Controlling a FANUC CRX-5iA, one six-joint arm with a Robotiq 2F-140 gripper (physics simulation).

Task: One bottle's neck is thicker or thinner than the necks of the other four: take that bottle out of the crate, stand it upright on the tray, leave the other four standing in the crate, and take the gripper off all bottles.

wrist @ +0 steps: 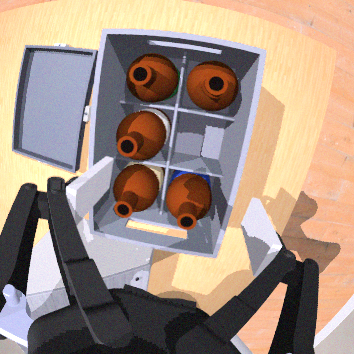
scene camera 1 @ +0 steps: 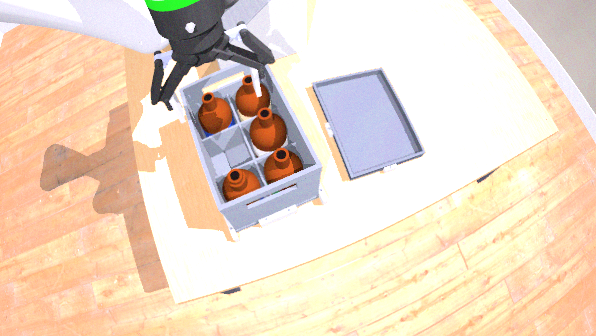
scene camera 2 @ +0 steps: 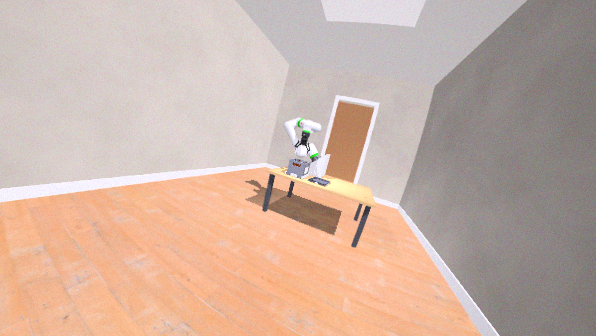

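Where they show: gripper, fingertip midpoint: (wrist: 178, 192) (scene camera 1: 218, 102) (scene camera 2: 300, 154); arm's base, origin of the base link: (scene camera 2: 316, 160).
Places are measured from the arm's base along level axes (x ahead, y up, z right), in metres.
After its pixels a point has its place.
The grey crate (scene camera 1: 310, 188) {x 0.540, y -0.105, z -0.059 m} (scene camera 2: 299, 170) {x 0.545, y -0.105, z -0.035 m} (wrist: 247, 95) {x 0.514, y -0.040, z 0.107 m} holds five brown bottles standing upright: one with a blue label (scene camera 1: 215, 116) {x 0.360, y -0.067, z 0.088 m} (wrist: 189, 196) {x 0.355, y -0.064, z 0.090 m}, one with a cream label (scene camera 1: 252, 100) {x 0.346, y -0.068, z 0.008 m} (wrist: 136, 188) {x 0.339, y -0.063, z 0.013 m}, one with a white label (scene camera 1: 269, 134) {x 0.432, y -0.067, z -0.009 m} (wrist: 141, 135) {x 0.418, y -0.057, z 0.000 m}, one with a green label (scene camera 1: 281, 170) {x 0.509, y -0.061, z -0.014 m} (wrist: 154, 77) {x 0.496, y -0.052, z -0.006 m}, and one in the near-left compartment (scene camera 1: 241, 187) {x 0.528, y -0.046, z 0.061 m} (wrist: 212, 87) {x 0.506, y -0.026, z 0.064 m} of scene camera 1. Which neck differs is hard to tell. The grey tray (scene camera 1: 370, 120) {x 0.392, y -0.184, z -0.246 m} (scene camera 2: 319, 181) {x 0.365, y -0.187, z -0.232 m} (wrist: 55, 105) {x 0.390, y -0.184, z -0.224 m} is bare. My gripper (scene camera 1: 212, 99) {x 0.408, y 0.050, z 0.065 m} (scene camera 2: 303, 147) {x 0.408, y 0.050, z 0.065 m} (wrist: 178, 192) {x 0.408, y 0.050, z 0.065 m} is open and empty above the blue- and cream-label end.
One crate compartment (scene camera 1: 234, 149) {x 0.387, y -0.181, z 0.071 m} (wrist: 192, 137) {x 0.415, y -0.181, z 0.070 m} is empty, between the blue-label bottle and the near-left one. The crate's walls and thin dividers surround the bottles. The crate and tray stand side by side on the wooden table (scene camera 1: 450, 115) {x 0.421, y -0.189, z -0.477 m} (scene camera 2: 345, 187) {x 0.195, y -0.189, z -0.511 m} (wrist: 295, 60) {x 0.632, y -0.189, z 0.204 m}.
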